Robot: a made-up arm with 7 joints. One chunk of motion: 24 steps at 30 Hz.
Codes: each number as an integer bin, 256 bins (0 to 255) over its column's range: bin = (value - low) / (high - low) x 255, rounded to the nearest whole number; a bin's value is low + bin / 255 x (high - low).
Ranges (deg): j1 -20..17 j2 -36..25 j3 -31..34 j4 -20..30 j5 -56..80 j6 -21..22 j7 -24..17
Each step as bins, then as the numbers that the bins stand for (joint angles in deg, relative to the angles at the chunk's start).
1 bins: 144 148 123 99 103 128 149
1 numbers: 0.89 -0.60 0.35 -0.59 -1.07 0.58 -0.04
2 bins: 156 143 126 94 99 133 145
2 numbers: 2.64 -1.79 1.12 -1.57 -3.20 1.43 -0.69
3 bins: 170 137 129 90 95 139 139
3 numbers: 4.67 -3.23 1.88 -2.35 -5.33 2.44 -1.65
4 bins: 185 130 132 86 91 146 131
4 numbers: 6.84 -4.90 2.65 -3.14 -7.47 3.62 -2.94
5 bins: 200 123 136 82 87 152 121
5 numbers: 9.02 -6.58 3.67 -3.92 -9.60 4.63 -4.55
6 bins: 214 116 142 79 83 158 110
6 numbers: 11.05 -8.25 5.20 -4.51 -11.73 5.64 -6.31
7 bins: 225 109 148 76 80 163 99
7 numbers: 12.65 -9.93 6.73 -5.10 -13.33 6.49 -8.08
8 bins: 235 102 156 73 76 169 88
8 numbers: 14.10 -11.60 8.76 -5.69 -15.47 7.50 -9.85
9 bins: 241 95 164 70 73 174 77
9 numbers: 14.97 -13.27 10.80 -6.27 -17.07 8.34 -11.62
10 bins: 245 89 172 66 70 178 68
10 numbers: 15.55 -14.71 12.84 -7.06 -18.67 9.02 -13.07
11 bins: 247 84 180 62 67 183 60
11 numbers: 15.84 -15.91 14.88 -7.84 -20.27 9.86 -14.35
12 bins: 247 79 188 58 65 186 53
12 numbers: 15.84 -17.10 16.92 -8.63 -21.33 10.36 -15.48
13 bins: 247 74 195 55 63 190 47
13 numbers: 15.84 -18.30 18.71 -9.22 -22.40 11.04 -16.44
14 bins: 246 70 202 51 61 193 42
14 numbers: 15.69 -19.25 20.49 -10.00 -23.47 11.55 -17.25
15 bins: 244 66 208 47 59 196 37
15 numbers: 15.40 -20.21 22.02 -10.78 -24.53 12.05 -18.05
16 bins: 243 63 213 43 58 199 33
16 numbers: 15.26 -20.93 23.29 -11.57 -25.07 12.56 -18.69
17 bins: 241 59 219 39 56 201 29
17 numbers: 14.97 -21.89 24.82 -12.35 -26.13 12.89 -19.34
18 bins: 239 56 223 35 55 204 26
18 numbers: 14.68 -22.60 25.84 -13.14 -26.67 13.40 -19.82
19 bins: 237 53 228 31 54 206 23
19 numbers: 14.39 -23.32 27.12 -13.92 -27.20 13.74 -20.30
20 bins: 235 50 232 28 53 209 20
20 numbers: 14.10 -24.04 28.14 -14.51 -27.73 14.24 -20.78
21 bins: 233 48 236 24 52 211 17
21 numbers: 13.81 -24.52 29.16 -15.29 -28.27 14.58 -21.27
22 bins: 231 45 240 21 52 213 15
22 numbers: 13.52 -25.24 30.18 -15.88 -28.27 14.92 -21.59
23 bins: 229 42 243 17 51 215 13
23 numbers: 13.23 -25.95 30.94 -16.67 -28.80 15.25 -21.91
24 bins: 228 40 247 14 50 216 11
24 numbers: 13.08 -26.43 31.96 -17.25 -29.33 15.42 -22.23
